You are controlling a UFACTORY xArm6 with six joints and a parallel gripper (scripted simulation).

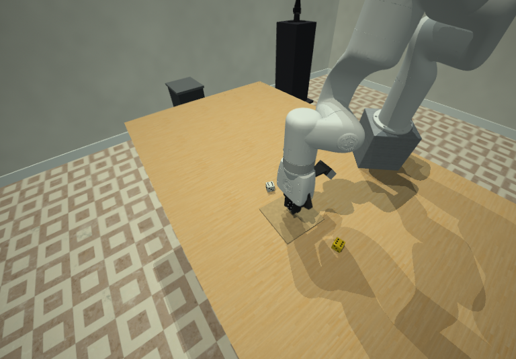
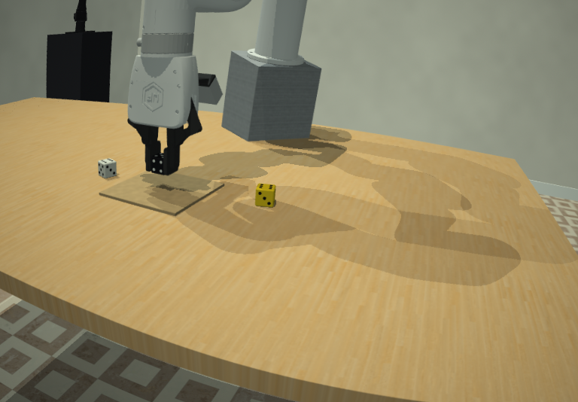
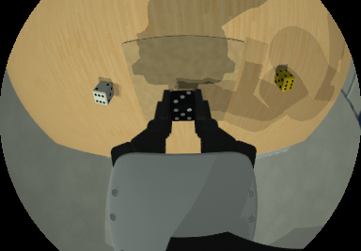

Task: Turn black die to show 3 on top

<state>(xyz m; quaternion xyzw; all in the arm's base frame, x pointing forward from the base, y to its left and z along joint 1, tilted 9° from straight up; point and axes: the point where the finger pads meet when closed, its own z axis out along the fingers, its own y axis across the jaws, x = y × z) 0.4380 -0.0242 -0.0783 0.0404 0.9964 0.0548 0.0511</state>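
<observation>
The tan mat lies 50 mm below my hand. Also, from my hand: yellow die 160 mm to the left, 40 mm below, 20 mm behind; black die 10 mm below; white die 120 mm to the right, 40 mm below, 10 mm behind.
</observation>
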